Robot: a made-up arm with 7 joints. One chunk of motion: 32 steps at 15 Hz.
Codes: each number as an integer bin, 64 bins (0 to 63) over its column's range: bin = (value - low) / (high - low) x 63, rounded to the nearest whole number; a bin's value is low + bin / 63 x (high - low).
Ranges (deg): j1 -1.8..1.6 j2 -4.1..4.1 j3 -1.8..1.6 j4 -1..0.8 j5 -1.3..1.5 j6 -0.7..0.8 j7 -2.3..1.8
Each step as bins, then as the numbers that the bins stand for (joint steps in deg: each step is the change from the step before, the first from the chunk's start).
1 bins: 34 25 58 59 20 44 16
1 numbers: 0.035 -0.846 1.330 0.686 -0.411 0.348 -1.259
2 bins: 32 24 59 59 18 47 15
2 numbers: -0.073 -0.976 1.384 0.686 -0.500 0.419 -1.324
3 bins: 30 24 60 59 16 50 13
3 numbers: -0.181 -0.976 1.438 0.686 -0.589 0.490 -1.454
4 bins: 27 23 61 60 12 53 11
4 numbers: -0.343 -1.106 1.492 0.714 -0.767 0.562 -1.584
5 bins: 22 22 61 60 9 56 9
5 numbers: -0.613 -1.237 1.492 0.714 -0.900 0.633 -1.714
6 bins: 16 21 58 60 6 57 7
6 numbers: -0.937 -1.367 1.330 0.714 -1.033 0.657 -1.844
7 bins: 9 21 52 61 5 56 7
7 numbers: -1.314 -1.367 1.006 0.743 -1.078 0.633 -1.844
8 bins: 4 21 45 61 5 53 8
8 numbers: -1.584 -1.367 0.629 0.743 -1.078 0.562 -1.779
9 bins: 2 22 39 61 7 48 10
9 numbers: -1.692 -1.237 0.305 0.743 -0.989 0.443 -1.649
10 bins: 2 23 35 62 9 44 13
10 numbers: -1.692 -1.106 0.089 0.771 -0.900 0.348 -1.454
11 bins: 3 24 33 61 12 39 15
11 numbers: -1.638 -0.976 -0.019 0.743 -0.767 0.229 -1.324
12 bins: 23 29 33 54 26 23 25
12 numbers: -0.559 -0.325 -0.019 0.543 -0.144 -0.152 -0.673
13 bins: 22 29 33 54 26 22 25
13 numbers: -0.613 -0.325 -0.019 0.543 -0.144 -0.176 -0.673
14 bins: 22 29 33 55 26 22 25
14 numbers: -0.613 -0.325 -0.019 0.571 -0.144 -0.176 -0.673
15 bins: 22 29 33 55 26 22 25
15 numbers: -0.613 -0.325 -0.019 0.571 -0.144 -0.176 -0.673
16 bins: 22 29 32 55 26 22 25
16 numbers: -0.613 -0.325 -0.073 0.571 -0.144 -0.176 -0.673
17 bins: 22 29 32 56 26 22 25
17 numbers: -0.613 -0.325 -0.073 0.600 -0.144 -0.176 -0.673
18 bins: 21 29 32 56 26 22 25
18 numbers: -0.667 -0.325 -0.073 0.600 -0.144 -0.176 -0.673
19 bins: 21 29 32 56 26 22 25
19 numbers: -0.667 -0.325 -0.073 0.600 -0.144 -0.176 -0.673
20 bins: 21 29 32 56 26 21 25
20 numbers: -0.667 -0.325 -0.073 0.600 -0.144 -0.200 -0.673
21 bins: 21 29 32 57 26 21 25
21 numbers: -0.667 -0.325 -0.073 0.629 -0.144 -0.200 -0.673
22 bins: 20 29 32 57 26 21 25
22 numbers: -0.721 -0.325 -0.073 0.629 -0.144 -0.200 -0.673
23 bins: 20 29 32 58 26 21 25
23 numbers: -0.721 -0.325 -0.073 0.657 -0.144 -0.200 -0.673
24 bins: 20 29 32 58 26 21 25
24 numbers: -0.721 -0.325 -0.073 0.657 -0.144 -0.200 -0.673
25 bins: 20 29 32 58 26 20 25
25 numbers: -0.721 -0.325 -0.073 0.657 -0.144 -0.224 -0.673
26 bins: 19 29 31 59 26 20 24
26 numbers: -0.775 -0.325 -0.127 0.686 -0.144 -0.224 -0.738
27 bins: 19 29 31 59 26 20 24
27 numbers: -0.775 -0.325 -0.127 0.686 -0.144 -0.224 -0.738
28 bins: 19 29 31 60 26 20 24
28 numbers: -0.775 -0.325 -0.127 0.714 -0.144 -0.224 -0.738
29 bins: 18 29 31 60 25 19 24
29 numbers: -0.829 -0.325 -0.127 0.714 -0.189 -0.248 -0.738
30 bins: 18 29 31 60 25 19 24
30 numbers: -0.829 -0.325 -0.127 0.714 -0.189 -0.248 -0.738
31 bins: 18 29 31 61 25 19 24
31 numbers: -0.829 -0.325 -0.127 0.743 -0.189 -0.248 -0.738
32 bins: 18 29 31 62 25 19 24
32 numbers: -0.829 -0.325 -0.127 0.771 -0.189 -0.248 -0.738
